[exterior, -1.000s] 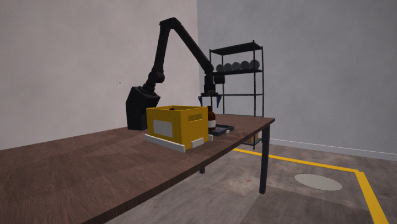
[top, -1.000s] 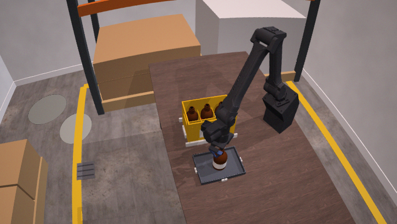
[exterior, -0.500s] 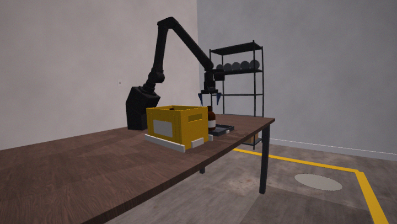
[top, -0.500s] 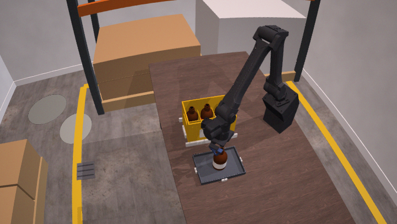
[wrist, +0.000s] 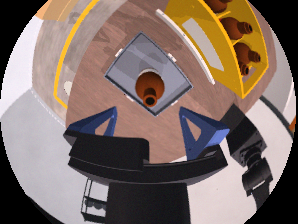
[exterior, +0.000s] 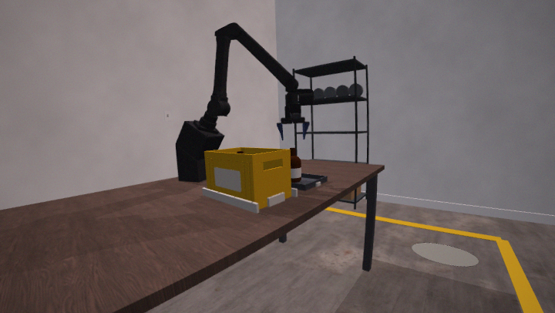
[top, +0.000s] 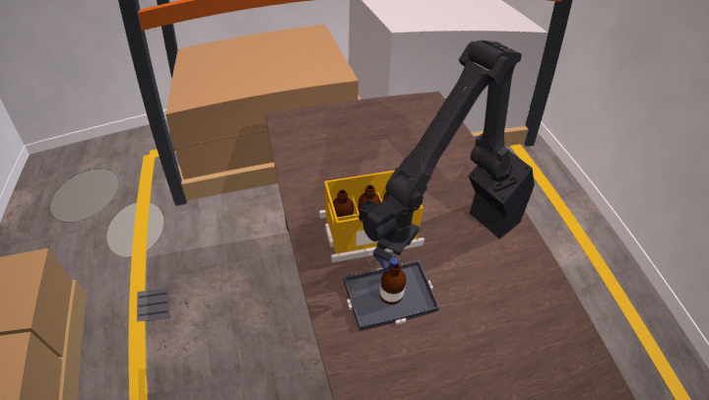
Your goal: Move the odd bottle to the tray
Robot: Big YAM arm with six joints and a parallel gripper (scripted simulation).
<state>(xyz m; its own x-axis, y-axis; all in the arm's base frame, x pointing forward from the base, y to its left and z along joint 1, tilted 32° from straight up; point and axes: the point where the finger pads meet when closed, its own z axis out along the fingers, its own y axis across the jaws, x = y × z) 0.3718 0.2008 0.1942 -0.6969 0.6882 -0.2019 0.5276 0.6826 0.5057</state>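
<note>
Now: the glass bottle 1 cm behind my hand and 12 cm below it. Also, from my hand: dark tray 1 cm behind, 19 cm below; then yellow crate 2 cm ahead, 27 cm to the right, 12 cm below.
</note>
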